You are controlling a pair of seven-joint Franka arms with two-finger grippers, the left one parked.
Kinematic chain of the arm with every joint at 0, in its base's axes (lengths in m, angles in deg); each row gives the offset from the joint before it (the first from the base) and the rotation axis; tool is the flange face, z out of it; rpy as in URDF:
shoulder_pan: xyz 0 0 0.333 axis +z
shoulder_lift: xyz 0 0 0 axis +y
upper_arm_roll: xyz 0 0 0.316 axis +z
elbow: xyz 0.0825 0 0 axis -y
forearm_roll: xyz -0.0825 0 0.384 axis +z
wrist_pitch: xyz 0 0 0 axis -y
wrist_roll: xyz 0.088 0 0 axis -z
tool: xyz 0 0 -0.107 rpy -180 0 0
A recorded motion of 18 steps. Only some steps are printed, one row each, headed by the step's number.
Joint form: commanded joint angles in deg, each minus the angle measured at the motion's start. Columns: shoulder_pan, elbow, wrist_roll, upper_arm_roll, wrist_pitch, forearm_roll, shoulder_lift.
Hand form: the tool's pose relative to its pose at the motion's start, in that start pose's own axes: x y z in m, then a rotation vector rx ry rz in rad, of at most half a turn. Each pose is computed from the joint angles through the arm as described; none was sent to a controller.
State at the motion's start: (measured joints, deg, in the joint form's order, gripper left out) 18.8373 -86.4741 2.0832 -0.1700 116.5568 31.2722 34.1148
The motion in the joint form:
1: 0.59 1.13 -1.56 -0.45 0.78 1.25 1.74
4: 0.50 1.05 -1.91 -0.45 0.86 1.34 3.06
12: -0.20 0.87 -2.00 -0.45 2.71 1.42 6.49
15: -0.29 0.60 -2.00 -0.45 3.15 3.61 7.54
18: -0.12 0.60 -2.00 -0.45 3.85 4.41 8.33
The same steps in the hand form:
1: 0.0062 0.0009 0.0111 0.0120 0.0038 -0.0159
4: 0.0080 0.0095 0.0255 0.0071 -0.0147 -0.0084
12: 0.0159 0.0374 0.0575 -0.0067 -0.0301 0.0309
15: 0.0164 0.0439 0.0696 0.0201 -0.0404 0.0626
18: 0.0172 0.0463 0.0782 0.0272 -0.0407 0.0739

